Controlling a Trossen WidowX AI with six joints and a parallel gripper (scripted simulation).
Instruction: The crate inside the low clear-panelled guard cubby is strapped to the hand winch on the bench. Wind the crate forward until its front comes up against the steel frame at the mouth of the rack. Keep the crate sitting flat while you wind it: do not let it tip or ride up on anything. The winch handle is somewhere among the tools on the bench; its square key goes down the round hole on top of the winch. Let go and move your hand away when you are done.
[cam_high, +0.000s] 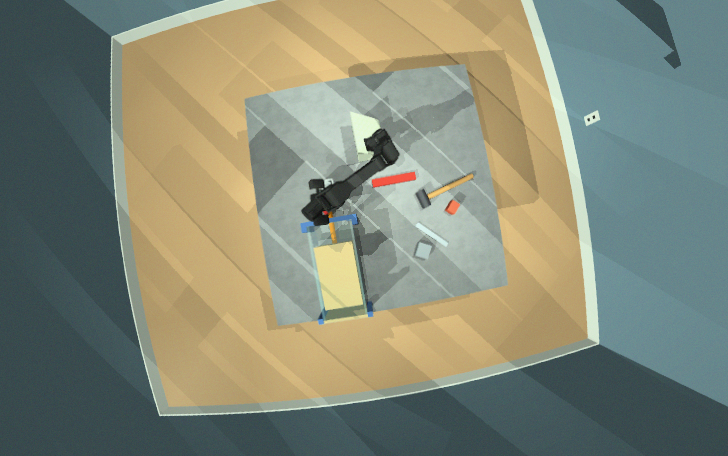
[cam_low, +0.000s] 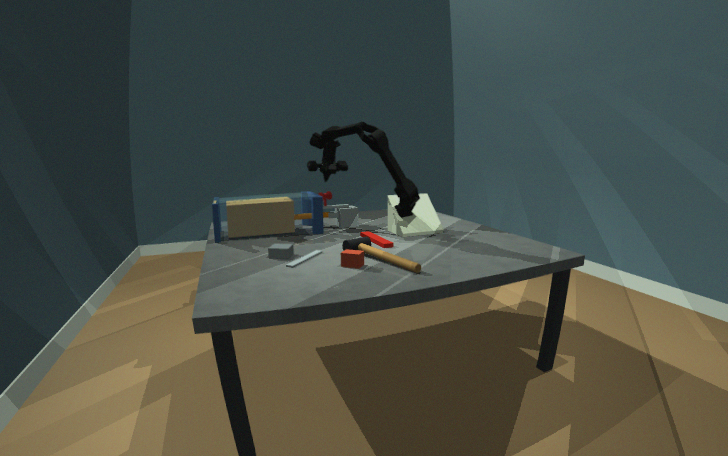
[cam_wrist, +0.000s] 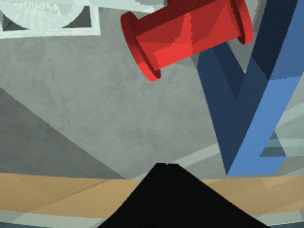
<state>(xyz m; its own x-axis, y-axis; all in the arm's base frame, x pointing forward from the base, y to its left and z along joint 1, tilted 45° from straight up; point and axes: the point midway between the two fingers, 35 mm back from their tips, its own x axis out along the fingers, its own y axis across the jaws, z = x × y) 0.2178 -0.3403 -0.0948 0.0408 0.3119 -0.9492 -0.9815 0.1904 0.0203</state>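
My gripper tip is now 8 cm above the red spool-shaped handle grip, 3 cm to the right of it and 2 cm short of it. From my gripper tip the other things lie so: clear-panelled cubby: 32 cm ahead, 10 cm below, 1 cm to the left; winch handle: 11 cm below, 4 cm to the left, 2 cm behind; grey winch: 18 cm below, 10 cm behind, 5 cm to the left.
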